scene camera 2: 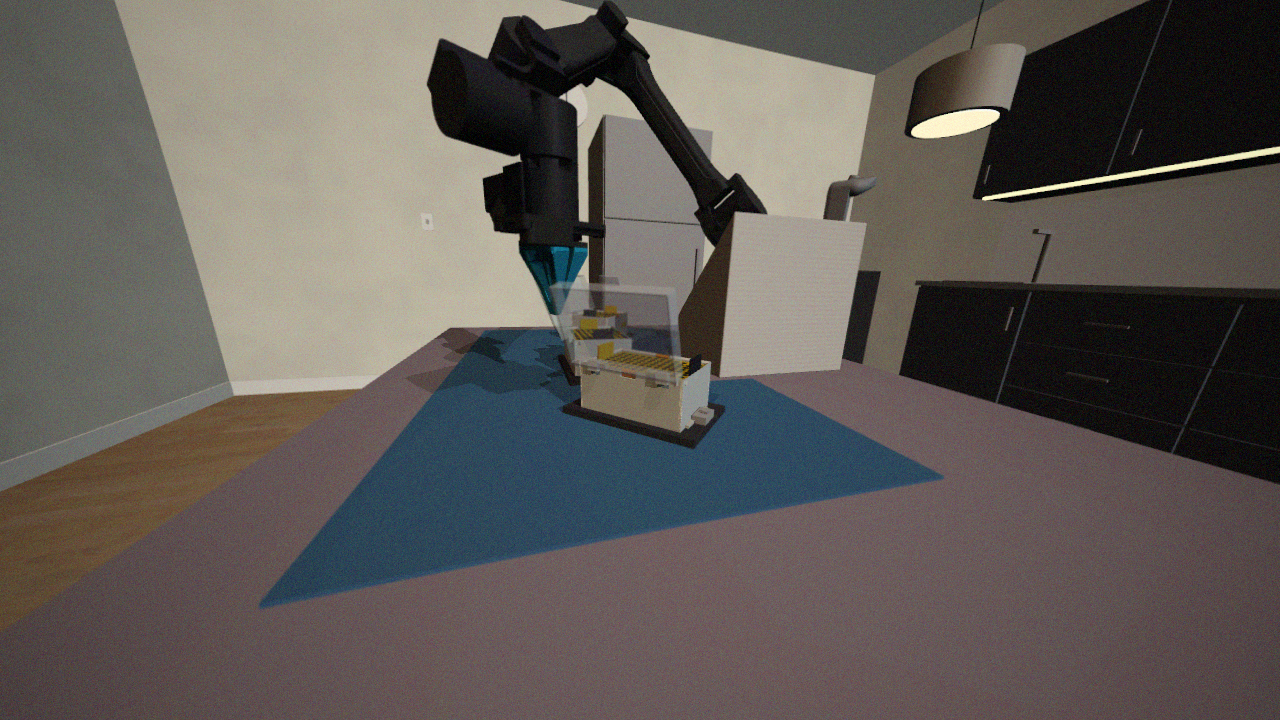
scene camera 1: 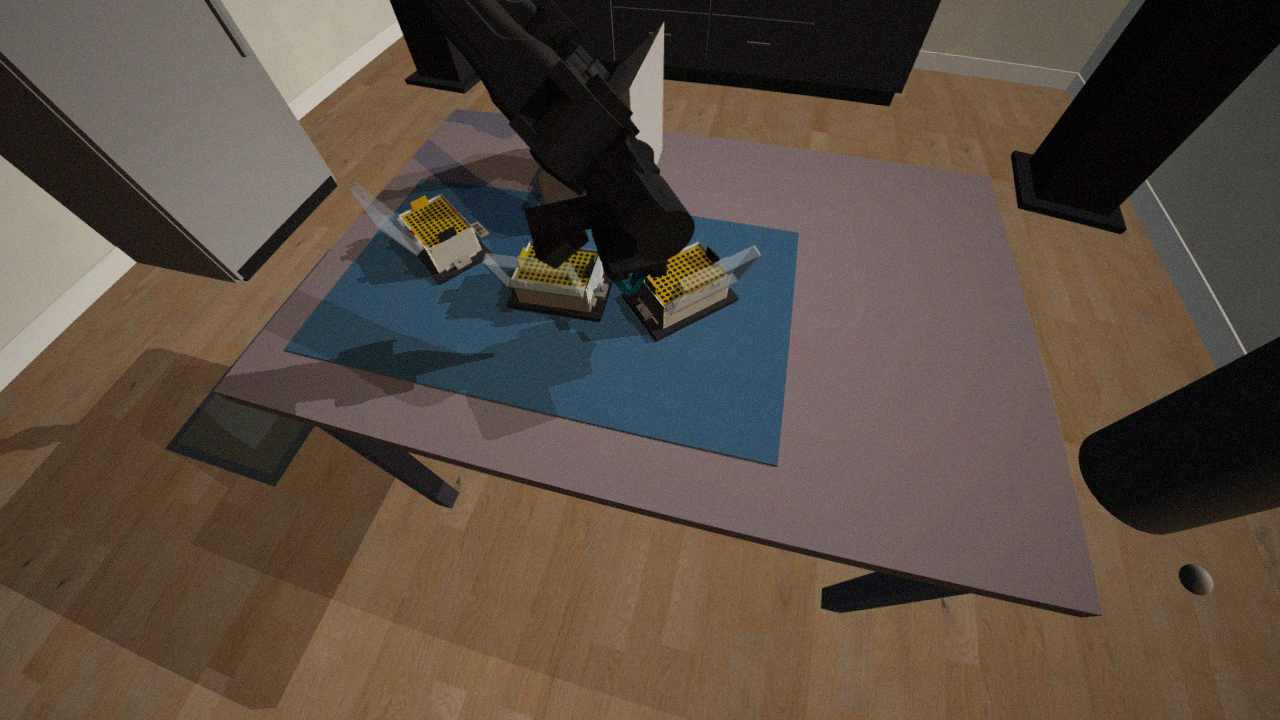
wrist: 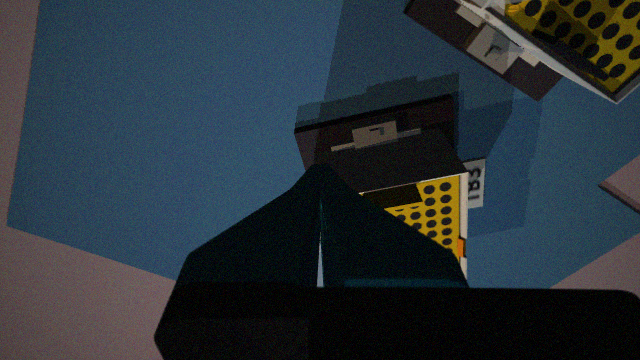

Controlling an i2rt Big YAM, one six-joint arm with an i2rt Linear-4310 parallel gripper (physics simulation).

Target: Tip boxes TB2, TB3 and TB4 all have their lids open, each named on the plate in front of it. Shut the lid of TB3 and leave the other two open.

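Places are measured from the arm's base along level axes (x ahead, y left, z up), in centimetres.
Pixels of known places: gripper, between the fingertips: (scene camera 2: 555,314) (scene camera 1: 629,293) (wrist: 320,178); arm's base, origin of its link: (scene camera 2: 761,273).
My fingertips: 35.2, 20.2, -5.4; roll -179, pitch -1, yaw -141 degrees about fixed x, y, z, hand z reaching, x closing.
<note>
For each thing: its top centre in the pictures, then the offset to it from my fingertips, as dx, dy, dz. "spot": a spot on its surface instead. Level surfaces: height alone.
- left box, centre of its top: (scene camera 1: 431,214) (scene camera 2: 601,307) -6.9, -39.7, -3.2
- right box's lid, a spot on its surface: (scene camera 2: 626,317) spot: -6.9, +11.9, +1.3
- blue mat, height of its surface: dz -10.7
- pinkish table, height of its surface: dz -11.0
Three white boxes with yellow perforated inserts stand on the blue mat, their clear lids raised: a left box (scene camera 1: 438,223), a middle box (scene camera 1: 559,286) and a right box (scene camera 1: 693,291) (scene camera 2: 633,395). The right box also shows in the wrist view (wrist: 445,220), where its name plate (wrist: 475,183) seems to read TB3. The other boxes' names cannot be read. The right box's lid (scene camera 2: 626,317) stands steeply open. My gripper (scene camera 1: 631,283) (scene camera 2: 556,313) (wrist: 320,178) is shut and empty, pointing down beside that lid's upper corner; whether they touch cannot be told.
The middle box (wrist: 575,45) is at the upper right in the wrist view. The blue mat (scene camera 1: 698,394) (scene camera 2: 590,492) (wrist: 175,125) lies on the pinkish table (scene camera 1: 913,358) (scene camera 2: 626,626). A large white block (scene camera 1: 648,98) (scene camera 2: 787,295) stands near the arm's base.
</note>
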